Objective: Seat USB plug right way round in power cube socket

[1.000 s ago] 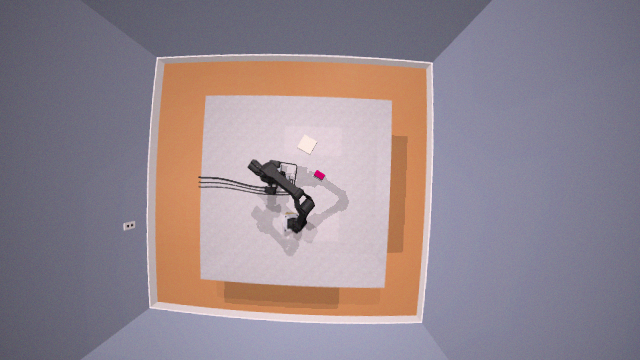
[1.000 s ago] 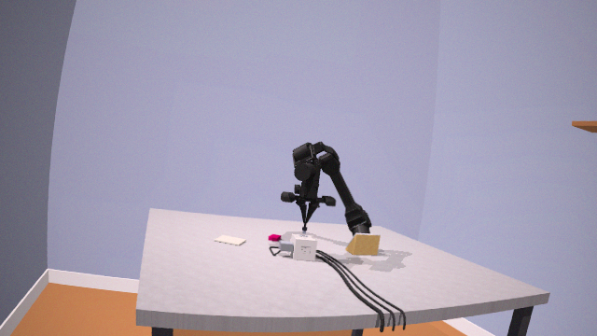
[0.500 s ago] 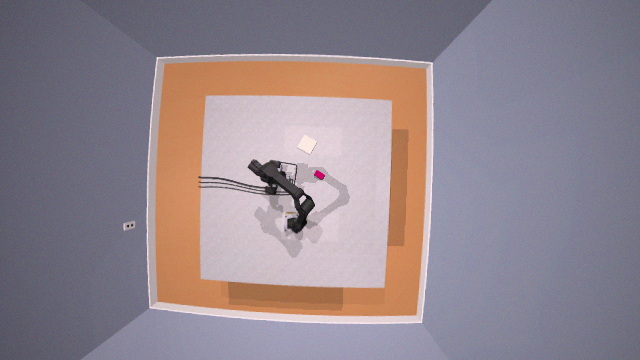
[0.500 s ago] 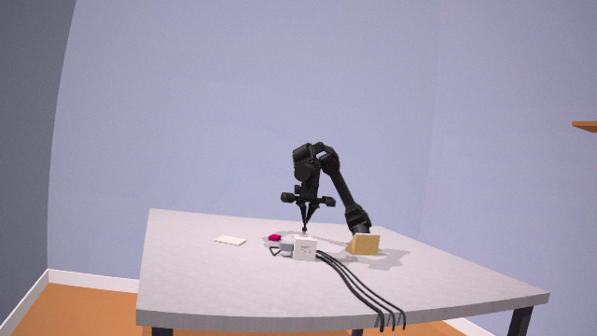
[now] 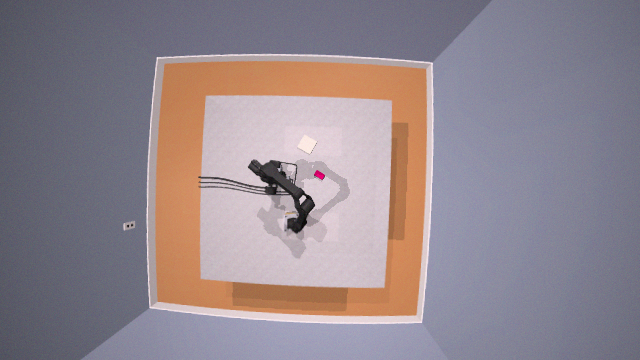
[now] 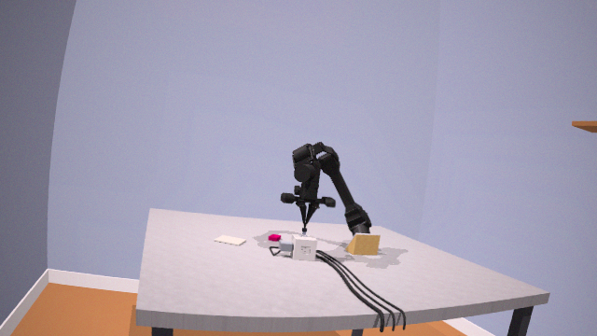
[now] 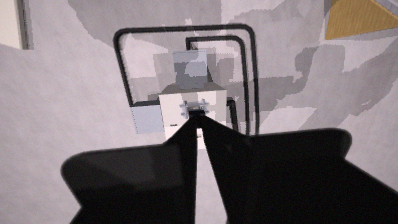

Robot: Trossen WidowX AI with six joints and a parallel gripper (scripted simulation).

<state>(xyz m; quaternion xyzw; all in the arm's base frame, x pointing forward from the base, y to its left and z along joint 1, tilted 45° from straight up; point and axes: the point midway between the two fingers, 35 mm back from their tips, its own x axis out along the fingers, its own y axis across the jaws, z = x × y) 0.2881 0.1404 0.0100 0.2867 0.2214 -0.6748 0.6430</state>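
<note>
The black USB plug is 2 cm below my gripper tip. Round my gripper tip: cream flat card (23 cm ahead, 16 cm to the right, 12 cm below); magenta block (3 cm ahead, 25 cm to the right, 11 cm below).
</note>
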